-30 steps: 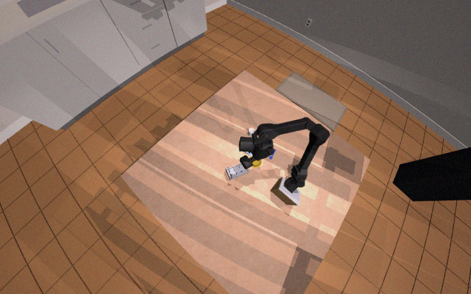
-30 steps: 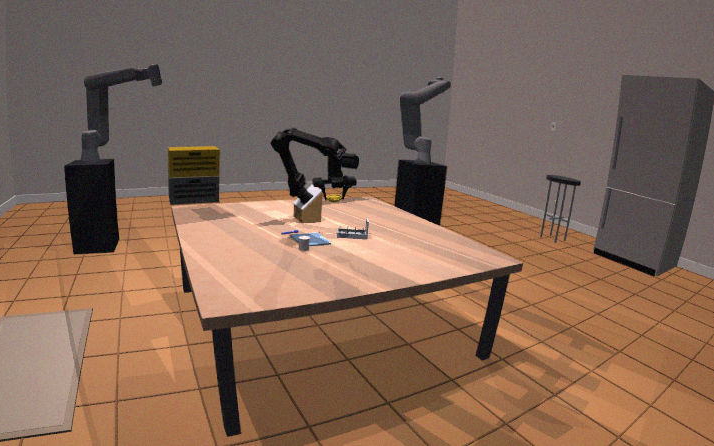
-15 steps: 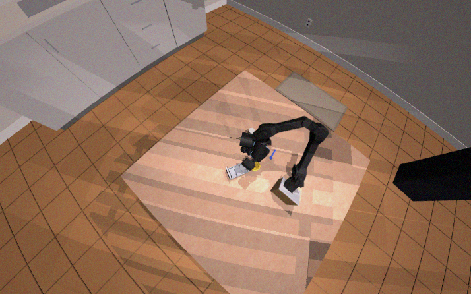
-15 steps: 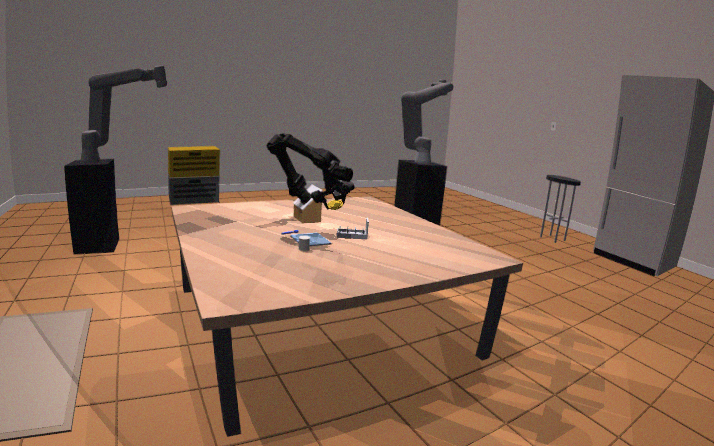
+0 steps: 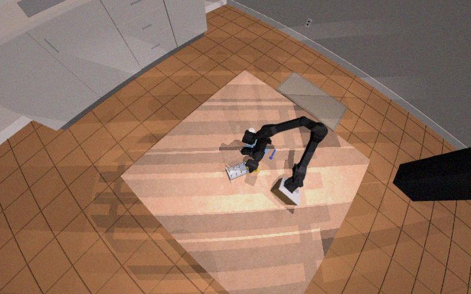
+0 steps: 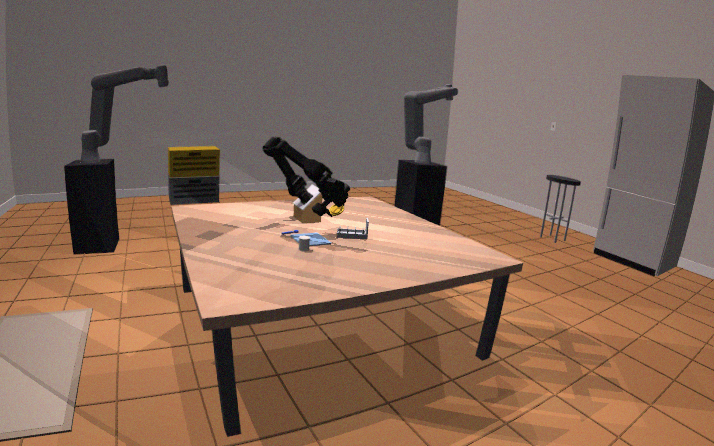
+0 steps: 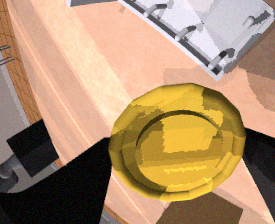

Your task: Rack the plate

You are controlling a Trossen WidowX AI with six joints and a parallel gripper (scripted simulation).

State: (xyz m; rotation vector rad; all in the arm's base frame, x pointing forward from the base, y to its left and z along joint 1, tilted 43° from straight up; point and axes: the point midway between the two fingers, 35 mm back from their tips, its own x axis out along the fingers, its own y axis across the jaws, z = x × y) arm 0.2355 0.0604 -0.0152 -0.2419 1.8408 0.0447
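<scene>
Now: gripper tip 8 cm above the grey dish rack, 6 cm short of it and 5 cm to the right of it. Round my gripper tip: white cup: 22 cm to the right, 19 cm ahead, 8 cm below; then blue utensil: 20 cm to the right, 10 cm below, 3 cm behind; then yellow plate: 1 cm above.
</scene>
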